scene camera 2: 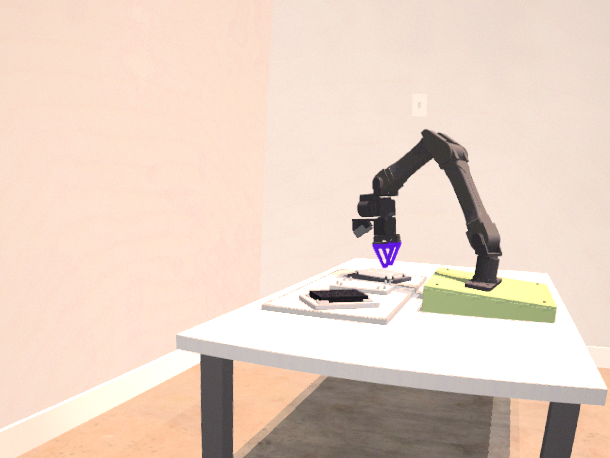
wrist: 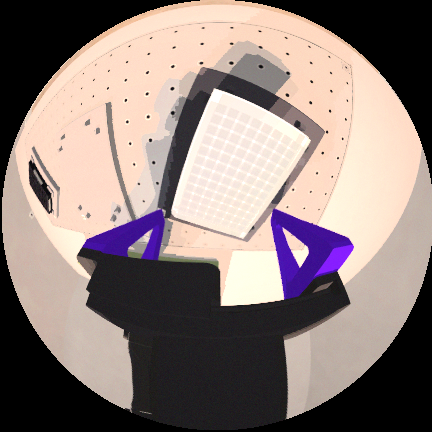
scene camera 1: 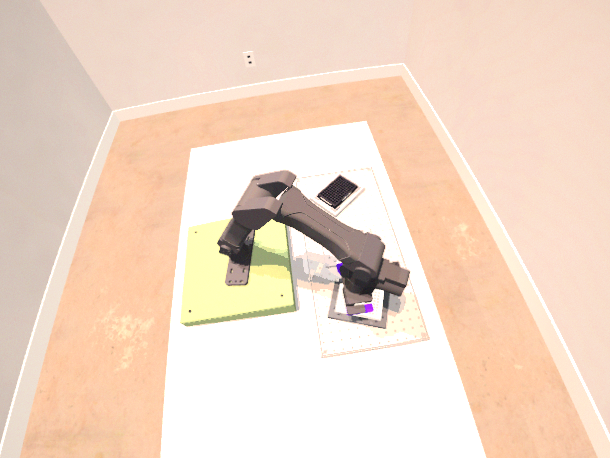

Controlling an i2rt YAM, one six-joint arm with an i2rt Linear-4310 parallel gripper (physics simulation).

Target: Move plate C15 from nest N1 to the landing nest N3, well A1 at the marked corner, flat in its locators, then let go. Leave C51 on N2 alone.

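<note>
A white gridded plate [scene camera 1: 378, 301] [scene camera 2: 380, 272] [wrist: 240, 160] lies on a dark nest [scene camera 1: 378, 323] [scene camera 2: 356, 276] [wrist: 192, 100]. My gripper [scene camera 1: 355, 288] [scene camera 2: 385, 266] [wrist: 217, 214] points down above it, open and empty. In the wrist view the plate slants relative to the fingers. A black plate [scene camera 1: 338, 191] [scene camera 2: 339, 295] [wrist: 40, 186] lies on a white nest [scene camera 2: 345, 305] at the other end of the board. Between them is a white nest [scene camera 2: 355, 286] [wrist: 82, 160] with small locators and no plate; the arm partly hides it in scene camera 1. I cannot read the plate or nest labels.
The nests stand on a perforated board [scene camera 1: 415, 332] [scene camera 2: 280, 308] [wrist: 320, 82]. The arm is mounted on a thick green base [scene camera 1: 210, 295] [scene camera 2: 485, 311] beside the board. Both stand on a white table [scene camera 1: 250, 390] [scene camera 2: 450, 355].
</note>
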